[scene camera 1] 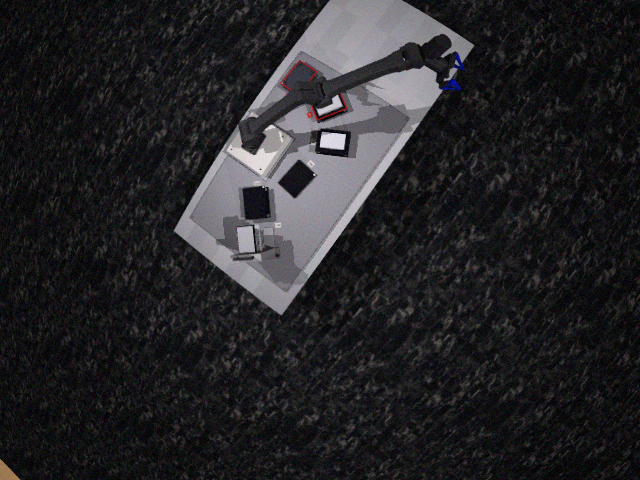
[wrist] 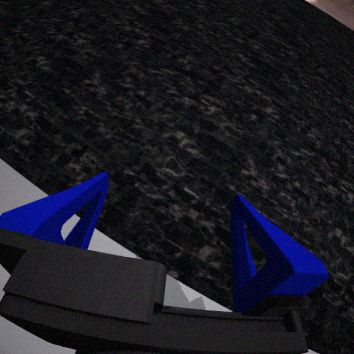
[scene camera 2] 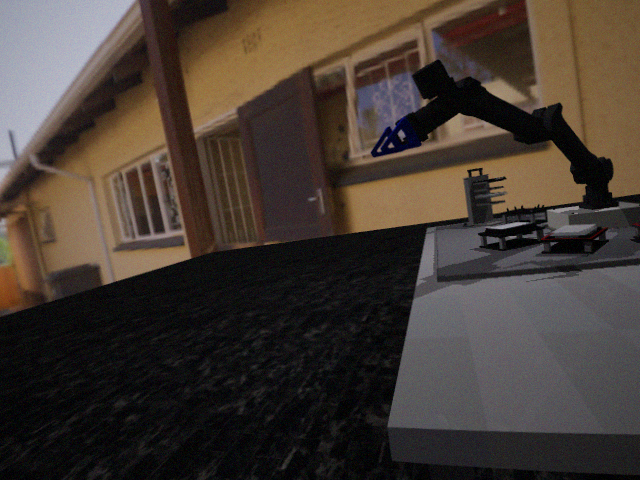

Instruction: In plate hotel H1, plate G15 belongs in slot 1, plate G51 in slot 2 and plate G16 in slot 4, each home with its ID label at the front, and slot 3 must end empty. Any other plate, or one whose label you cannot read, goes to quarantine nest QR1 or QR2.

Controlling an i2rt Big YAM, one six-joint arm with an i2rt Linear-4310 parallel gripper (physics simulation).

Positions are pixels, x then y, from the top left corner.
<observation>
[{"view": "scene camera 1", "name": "my gripper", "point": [461,79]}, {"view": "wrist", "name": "my gripper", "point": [171,189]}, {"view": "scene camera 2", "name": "my gripper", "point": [376,153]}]
</observation>
